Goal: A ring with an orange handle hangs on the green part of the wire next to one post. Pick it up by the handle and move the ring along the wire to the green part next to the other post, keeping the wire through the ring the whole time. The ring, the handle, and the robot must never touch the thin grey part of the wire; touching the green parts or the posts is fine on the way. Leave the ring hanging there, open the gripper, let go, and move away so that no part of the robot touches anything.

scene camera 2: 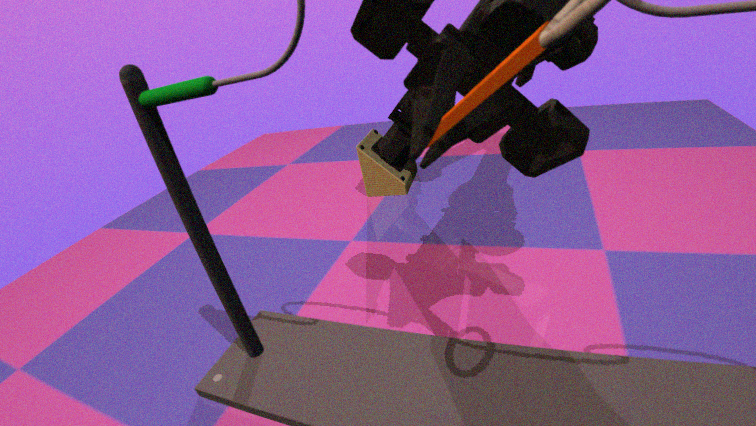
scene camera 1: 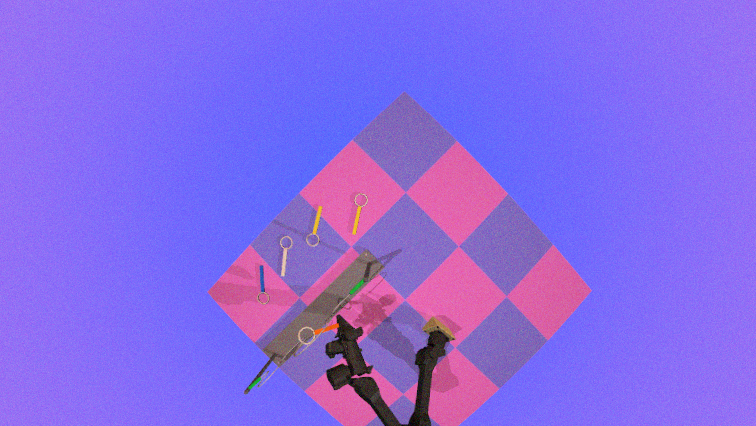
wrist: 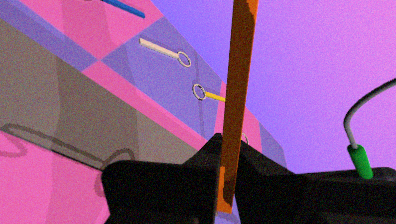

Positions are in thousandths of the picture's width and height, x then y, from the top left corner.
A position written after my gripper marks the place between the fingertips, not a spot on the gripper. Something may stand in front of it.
My gripper shows in scene camera 2 (555,379), in scene camera 1 (446,738) and in the wrist view (564,618).
